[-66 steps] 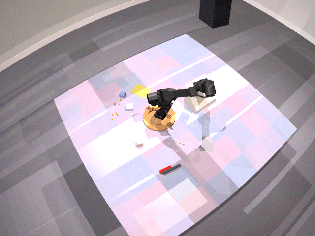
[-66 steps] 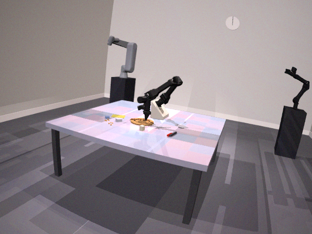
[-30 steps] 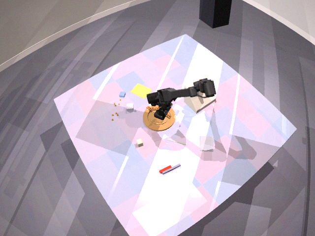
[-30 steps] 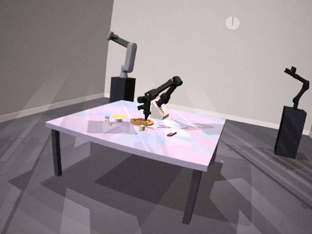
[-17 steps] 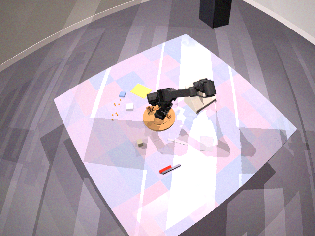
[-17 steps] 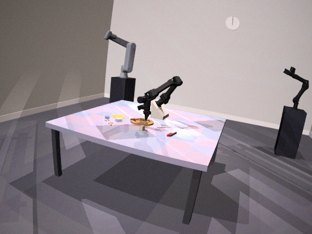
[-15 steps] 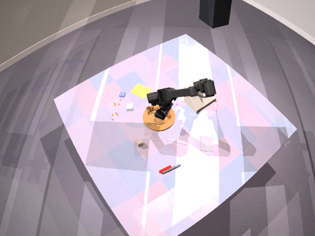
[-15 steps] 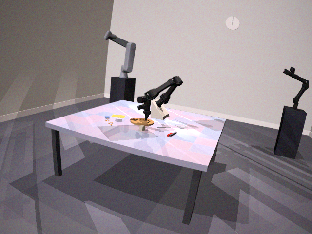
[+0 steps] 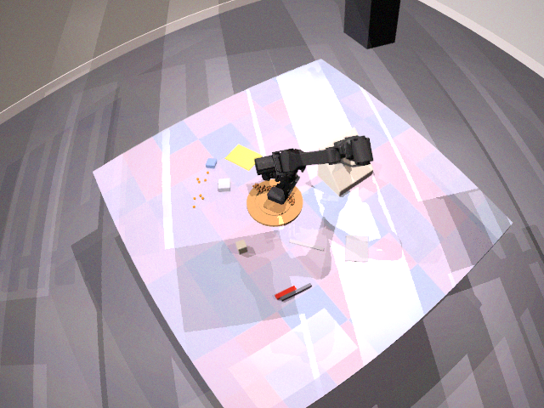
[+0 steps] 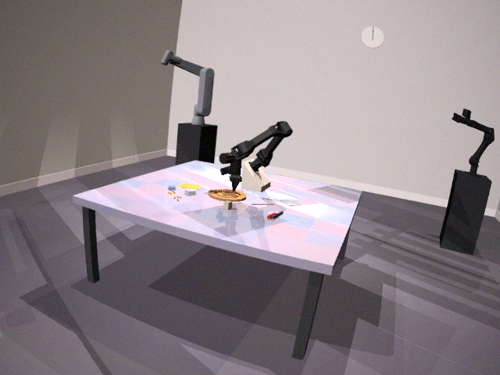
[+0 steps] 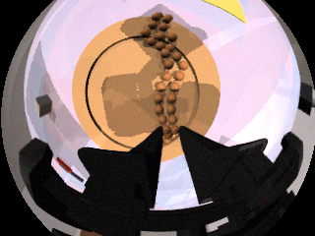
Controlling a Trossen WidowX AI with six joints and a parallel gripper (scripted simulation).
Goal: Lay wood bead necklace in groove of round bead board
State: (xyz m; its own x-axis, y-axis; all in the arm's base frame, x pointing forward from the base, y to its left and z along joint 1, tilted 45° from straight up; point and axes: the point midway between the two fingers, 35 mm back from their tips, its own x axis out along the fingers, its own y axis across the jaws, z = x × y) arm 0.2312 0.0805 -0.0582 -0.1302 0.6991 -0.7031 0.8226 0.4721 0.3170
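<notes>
Right now my gripper tip is 50 mm short of the round bead board, 10 mm to the left of it and 10 mm above it. Also, from my gripper tip: cream cube (240 mm ahead, 110 mm to the left); white block (180 mm ahead, 160 mm to the right, 10 mm below); thin rod (40 mm ahead, 200 mm to the left, 20 mm below).
</notes>
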